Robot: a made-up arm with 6 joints. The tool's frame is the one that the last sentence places.
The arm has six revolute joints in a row. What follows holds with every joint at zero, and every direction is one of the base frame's. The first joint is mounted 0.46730 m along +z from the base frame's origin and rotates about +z. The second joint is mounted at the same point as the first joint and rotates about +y. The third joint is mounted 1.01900 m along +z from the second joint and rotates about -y. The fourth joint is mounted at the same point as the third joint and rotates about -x. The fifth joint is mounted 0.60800 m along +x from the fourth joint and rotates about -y. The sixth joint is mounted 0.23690 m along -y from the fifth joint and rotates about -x. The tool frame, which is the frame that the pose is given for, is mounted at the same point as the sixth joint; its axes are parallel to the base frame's.
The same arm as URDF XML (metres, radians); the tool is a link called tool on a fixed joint. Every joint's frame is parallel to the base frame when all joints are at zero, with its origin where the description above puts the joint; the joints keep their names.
<robot name="arm">
  <link name="base_link"/>
  <link name="link1"/>
  <link name="link2"/>
  <link name="link3"/>
  <link name="link4"/>
  <link name="link5"/>
  <link name="link6"/>
  <link name="tool"/>
  <joint name="joint 1" type="continuous">
    <parent link="base_link"/>
    <child link="link1"/>
    <origin xyz="0 0 0.4673" rpy="0 0 0"/>
    <axis xyz="0 0 1"/>
  </joint>
  <joint name="joint 2" type="continuous">
    <parent link="link1"/>
    <child link="link2"/>
    <origin xyz="0 0 0" rpy="0 0 0"/>
    <axis xyz="0 1 0"/>
  </joint>
  <joint name="joint 3" type="continuous">
    <parent link="link2"/>
    <child link="link3"/>
    <origin xyz="0 0 1.019" rpy="0 0 0"/>
    <axis xyz="0 -1 0"/>
  </joint>
  <joint name="joint 4" type="continuous">
    <parent link="link3"/>
    <child link="link4"/>
    <origin xyz="0 0 0" rpy="0 0 0"/>
    <axis xyz="-1 0 0"/>
  </joint>
  <joint name="joint 5" type="continuous">
    <parent link="link4"/>
    <child link="link5"/>
    <origin xyz="0.608 0 0" rpy="0 0 0"/>
    <axis xyz="0 -1 0"/>
  </joint>
  <joint name="joint 6" type="continuous">
    <parent link="link5"/>
    <child link="link6"/>
    <origin xyz="0 -0.2369 0" rpy="0 0 0"/>
    <axis xyz="-1 0 0"/>
  </joint>
  <joint name="tool_fixed" type="fixed">
    <parent link="link6"/>
    <child link="tool"/>
    <origin xyz="0 0 0" rpy="0 0 0"/>
  </joint>
</robot>

